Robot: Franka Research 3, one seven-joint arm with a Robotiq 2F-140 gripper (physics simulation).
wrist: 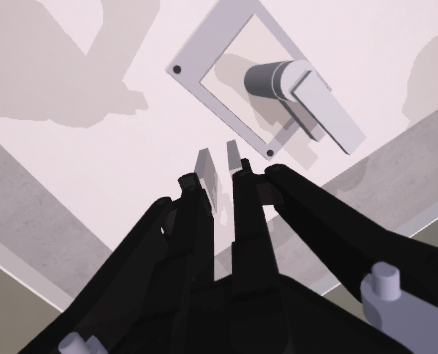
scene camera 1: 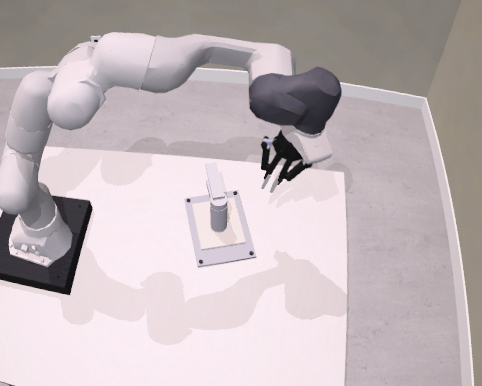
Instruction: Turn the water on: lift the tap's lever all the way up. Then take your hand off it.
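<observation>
The tap has a grey upright body point(scene camera 1: 218, 219) point(wrist: 262, 81) and stands on a light grey plate point(scene camera 1: 225, 257) point(wrist: 210, 40) with dark screws at its corners. Its flat pale lever point(scene camera 1: 216, 186) point(wrist: 331, 112) reaches out from the top of the body, above the spout point(wrist: 304, 119), and looks roughly in line with it. My gripper point(scene camera 1: 268, 188) point(wrist: 221, 159) is shut, with a narrow empty gap between the fingertips. It is to the right of the tap in the scene view, apart from the lever and touching no part of the tap.
The white table top point(scene camera 1: 125, 200) lies under the tap and carries shadows of the arm. The arm's black base point(scene camera 1: 78, 240) is at the left. A grey surface point(scene camera 1: 395, 240) with a raised pale edge surrounds the white top at the back and right.
</observation>
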